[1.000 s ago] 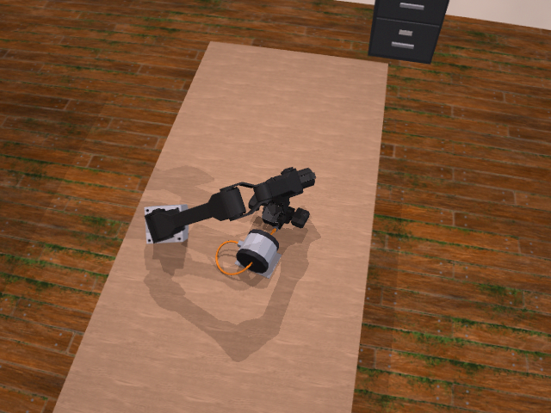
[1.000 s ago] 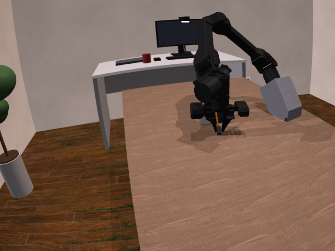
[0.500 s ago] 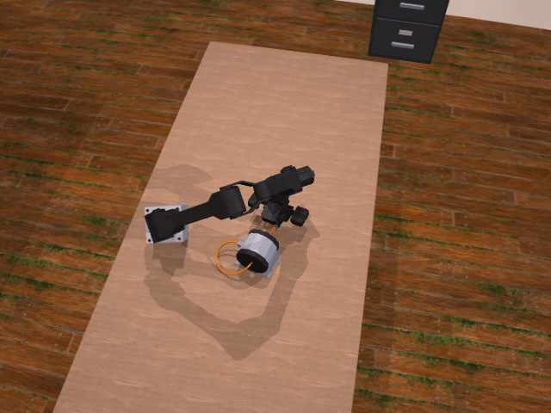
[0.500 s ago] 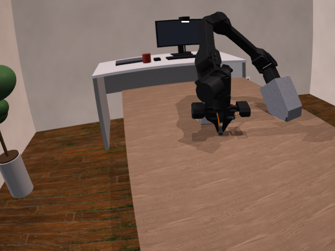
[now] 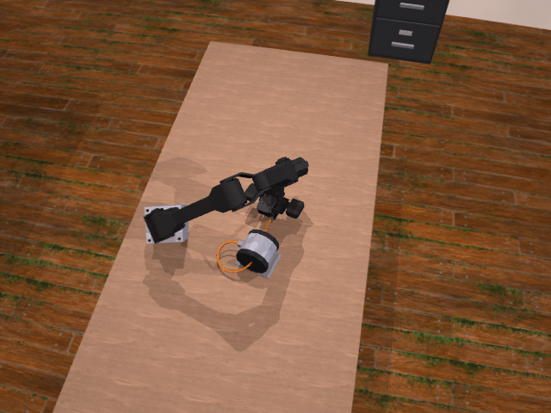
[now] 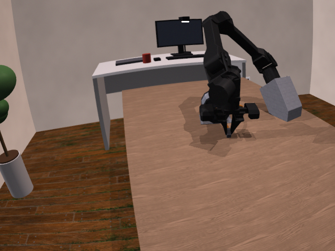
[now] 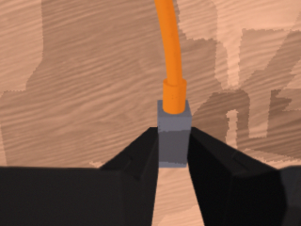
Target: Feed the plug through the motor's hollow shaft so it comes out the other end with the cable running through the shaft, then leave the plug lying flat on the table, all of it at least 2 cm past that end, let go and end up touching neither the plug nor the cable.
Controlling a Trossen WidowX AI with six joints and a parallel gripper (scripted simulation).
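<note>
The grey plug lies 1 cm to the right of my hand and 3 cm below it.
</note>
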